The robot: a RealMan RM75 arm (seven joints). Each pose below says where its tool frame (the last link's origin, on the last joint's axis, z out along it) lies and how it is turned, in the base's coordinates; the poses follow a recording.
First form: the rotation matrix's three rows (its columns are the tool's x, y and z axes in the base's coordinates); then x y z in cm. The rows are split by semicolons.
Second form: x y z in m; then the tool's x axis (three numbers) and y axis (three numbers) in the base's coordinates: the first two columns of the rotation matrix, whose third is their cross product. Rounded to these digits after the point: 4 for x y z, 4 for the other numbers. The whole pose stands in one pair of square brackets.
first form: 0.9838 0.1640 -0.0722; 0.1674 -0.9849 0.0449; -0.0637 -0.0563 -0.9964; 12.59 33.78 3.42
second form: [0.1259 0.3378 0.0342 0.9838 0.1674 -0.0637 0.1640 -0.9849 -0.0563]
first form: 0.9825 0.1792 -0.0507; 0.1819 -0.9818 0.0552; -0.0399 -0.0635 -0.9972; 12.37 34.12 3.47
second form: [0.1237 0.3412 0.0347 0.9825 0.1819 -0.0399 0.1792 -0.9818 -0.0635]
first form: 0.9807 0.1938 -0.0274; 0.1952 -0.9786 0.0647; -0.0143 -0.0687 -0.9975; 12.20 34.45 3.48
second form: [0.1220 0.3445 0.0348 0.9807 0.1952 -0.0143 0.1938 -0.9786 -0.0687]
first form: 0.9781 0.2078 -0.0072; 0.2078 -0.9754 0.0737; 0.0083 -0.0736 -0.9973; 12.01 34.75 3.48
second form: [0.1201 0.3475 0.0348 0.9781 0.2078 0.0083 0.2078 -0.9754 -0.0736]
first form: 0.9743 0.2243 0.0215; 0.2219 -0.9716 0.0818; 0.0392 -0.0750 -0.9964; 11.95 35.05 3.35
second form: [0.1195 0.3505 0.0335 0.9743 0.2219 0.0392 0.2243 -0.9716 -0.0750]
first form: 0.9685 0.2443 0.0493; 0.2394 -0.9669 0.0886; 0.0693 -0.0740 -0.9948; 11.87 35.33 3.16
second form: [0.1187 0.3533 0.0316 0.9685 0.2394 0.0693 0.2443 -0.9669 -0.0740]
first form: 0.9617 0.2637 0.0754; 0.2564 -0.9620 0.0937; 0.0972 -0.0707 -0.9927; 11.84 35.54 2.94
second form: [0.1184 0.3554 0.0294 0.9617 0.2564 0.0972 0.2637 -0.9620 -0.0707]
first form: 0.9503 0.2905 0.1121; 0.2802 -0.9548 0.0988; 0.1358 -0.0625 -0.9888; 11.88 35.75 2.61
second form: [0.1188 0.3575 0.0261 0.9503 0.2802 0.1358 0.2905 -0.9548 -0.0625]
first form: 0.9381 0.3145 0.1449; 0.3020 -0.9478 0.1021; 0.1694 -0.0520 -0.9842; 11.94 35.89 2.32
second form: [0.1194 0.3589 0.0232 0.9381 0.3020 0.1694 0.3145 -0.9478 -0.0520]
